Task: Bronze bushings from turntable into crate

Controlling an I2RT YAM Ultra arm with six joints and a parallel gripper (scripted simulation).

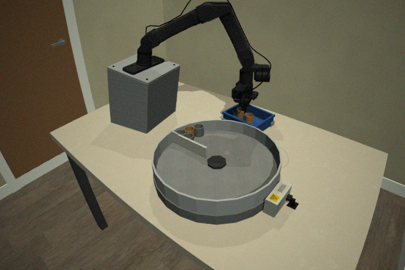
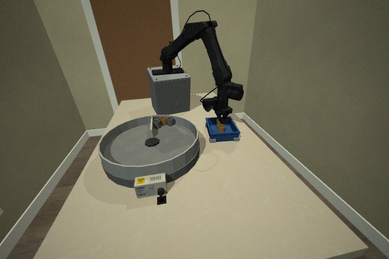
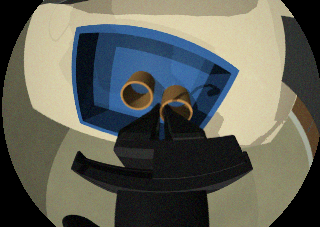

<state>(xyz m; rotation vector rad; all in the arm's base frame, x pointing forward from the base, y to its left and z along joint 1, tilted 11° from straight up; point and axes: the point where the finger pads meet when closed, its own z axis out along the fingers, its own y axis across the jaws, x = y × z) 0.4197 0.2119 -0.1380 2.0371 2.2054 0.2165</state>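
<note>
Right now my hand is 30 mm short of the blue crate, 10 mm to the left of it and 20 mm above it. Also, from my hand: grey turntable 80 mm ahead, 380 mm to the right.
</note>
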